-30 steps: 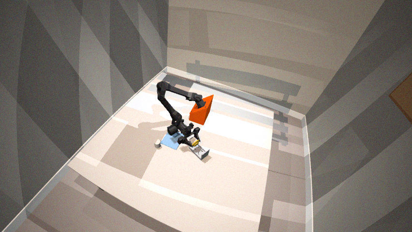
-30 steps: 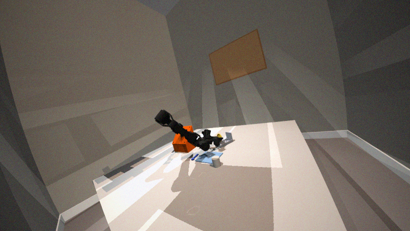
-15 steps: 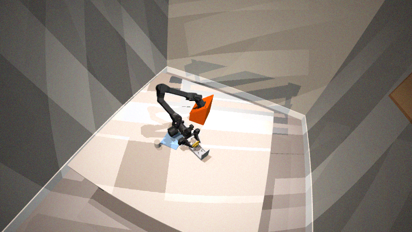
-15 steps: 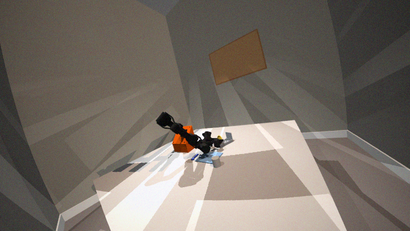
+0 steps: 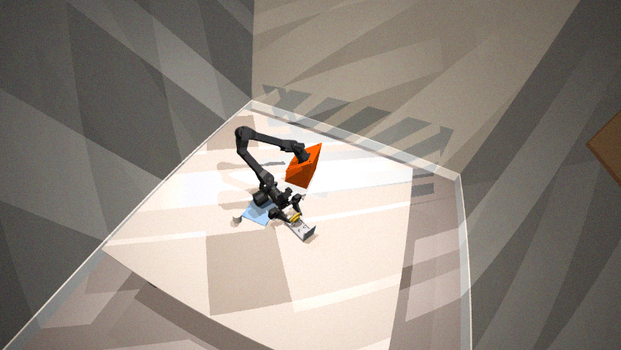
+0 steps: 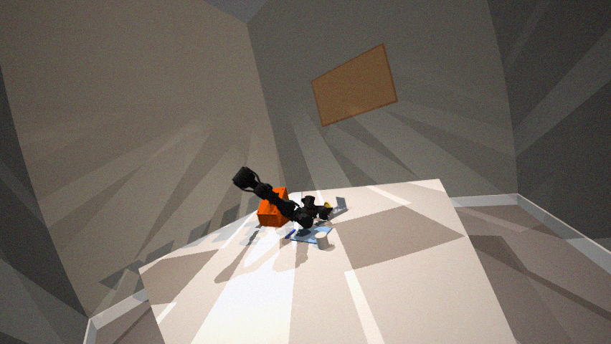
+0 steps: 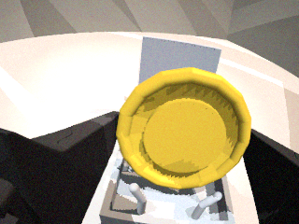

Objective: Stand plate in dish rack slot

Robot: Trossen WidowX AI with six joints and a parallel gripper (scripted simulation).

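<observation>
Right now my gripper tip is 1 cm to the left of the yellow plate. Round my gripper tip: blue spoon (20 cm to the right, 14 cm behind, 5 cm below); then light blue mat (19 cm to the right, 5 cm below, 3 cm behind); then grey dish rack (3 cm below, 2 cm to the left, 1 cm ahead).
</observation>
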